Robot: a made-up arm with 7 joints.
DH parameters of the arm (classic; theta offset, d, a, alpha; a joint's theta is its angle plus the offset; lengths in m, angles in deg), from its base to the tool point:
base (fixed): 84.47 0 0.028 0
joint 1: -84.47 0.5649 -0.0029 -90
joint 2: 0 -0.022 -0.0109 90
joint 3: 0 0.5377 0.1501 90
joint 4: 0 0.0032 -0.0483 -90
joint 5: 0 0.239 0.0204 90
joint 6: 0 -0.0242 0.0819 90
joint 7: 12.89 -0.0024 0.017 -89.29
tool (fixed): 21.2 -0.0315 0 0
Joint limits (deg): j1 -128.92..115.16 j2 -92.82..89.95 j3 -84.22..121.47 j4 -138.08..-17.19 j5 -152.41..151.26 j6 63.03..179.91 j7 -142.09..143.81
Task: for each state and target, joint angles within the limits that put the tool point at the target. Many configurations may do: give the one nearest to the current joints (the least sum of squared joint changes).
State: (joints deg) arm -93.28 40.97 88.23 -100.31 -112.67 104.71 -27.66
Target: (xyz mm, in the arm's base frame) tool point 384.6 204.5 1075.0
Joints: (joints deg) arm -71.57 15.22 112.22 -98.25 -109.76 108.00 -26.30
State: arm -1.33 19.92 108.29 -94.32 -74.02 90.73 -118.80
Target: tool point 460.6 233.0 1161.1
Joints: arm -22.86 37.31 102.79 -62.44 -75.55 91.03 -122.37
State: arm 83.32 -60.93 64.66 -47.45 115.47 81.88 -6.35
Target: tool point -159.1 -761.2 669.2
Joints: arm 112.55 -87.94 79.11 -86.49 113.10 84.85 -8.82
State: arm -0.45 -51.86 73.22 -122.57 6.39 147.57 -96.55
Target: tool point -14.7 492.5 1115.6
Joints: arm -30.71 -33.80 69.99 -95.27 12.36 144.36 -90.40
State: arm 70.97 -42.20 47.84 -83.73 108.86 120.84 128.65
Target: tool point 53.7 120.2 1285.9
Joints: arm 61.62 -29.32 6.88 -88.03 107.41 127.06 126.65
